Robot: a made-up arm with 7 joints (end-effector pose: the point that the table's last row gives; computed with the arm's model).
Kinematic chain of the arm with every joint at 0, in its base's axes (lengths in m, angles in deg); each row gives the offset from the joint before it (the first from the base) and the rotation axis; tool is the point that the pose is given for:
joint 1: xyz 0 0 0.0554 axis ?
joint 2: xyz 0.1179 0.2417 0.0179 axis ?
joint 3: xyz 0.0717 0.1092 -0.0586 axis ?
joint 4: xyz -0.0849 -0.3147 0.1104 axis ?
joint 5: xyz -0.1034 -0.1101 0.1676 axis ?
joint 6: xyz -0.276 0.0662 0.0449 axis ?
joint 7: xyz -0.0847 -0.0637 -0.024 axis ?
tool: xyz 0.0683 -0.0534 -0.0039
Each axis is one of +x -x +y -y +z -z.
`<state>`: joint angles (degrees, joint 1 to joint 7).
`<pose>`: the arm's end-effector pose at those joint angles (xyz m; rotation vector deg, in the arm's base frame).
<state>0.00 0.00 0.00 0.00 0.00 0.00 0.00</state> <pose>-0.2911 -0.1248 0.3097 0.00 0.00 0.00</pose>
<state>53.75 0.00 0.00 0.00 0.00 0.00 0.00</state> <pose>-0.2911 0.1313 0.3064 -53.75 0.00 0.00</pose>
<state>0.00 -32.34 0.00 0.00 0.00 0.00 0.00</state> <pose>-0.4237 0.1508 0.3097 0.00 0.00 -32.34</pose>
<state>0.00 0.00 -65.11 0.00 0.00 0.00 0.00</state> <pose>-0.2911 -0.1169 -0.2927 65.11 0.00 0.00</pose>
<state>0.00 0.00 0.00 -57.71 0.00 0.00 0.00</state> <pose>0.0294 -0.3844 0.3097 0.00 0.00 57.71</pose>
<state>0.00 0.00 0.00 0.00 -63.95 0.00 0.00</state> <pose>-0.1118 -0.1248 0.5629 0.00 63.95 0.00</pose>
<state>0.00 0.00 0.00 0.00 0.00 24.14 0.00</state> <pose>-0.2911 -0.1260 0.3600 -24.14 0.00 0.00</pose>
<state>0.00 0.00 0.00 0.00 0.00 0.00 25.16</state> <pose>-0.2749 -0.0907 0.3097 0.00 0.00 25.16</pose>
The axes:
joint 1: -x
joint 2: +z
joint 3: -x
joint 4: -z
joint 5: -y
joint 6: -x
joint 7: +z

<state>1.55 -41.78 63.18 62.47 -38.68 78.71 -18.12</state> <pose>0.3507 0.8280 0.3984 -103.17 78.91 -100.44</pose>
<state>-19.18 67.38 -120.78 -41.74 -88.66 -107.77 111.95</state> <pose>0.3263 0.3368 -0.5303 -115.96 -43.09 -0.74</pose>
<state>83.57 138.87 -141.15 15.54 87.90 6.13 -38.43</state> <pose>-0.0585 -0.3122 0.2994 -54.78 46.22 -69.91</pose>
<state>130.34 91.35 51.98 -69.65 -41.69 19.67 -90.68</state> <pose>-0.0189 0.5165 -0.7270 102.58 -21.70 -121.53</pose>
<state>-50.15 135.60 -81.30 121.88 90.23 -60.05 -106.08</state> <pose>0.0054 0.2610 -0.1105 60.76 50.29 -42.42</pose>
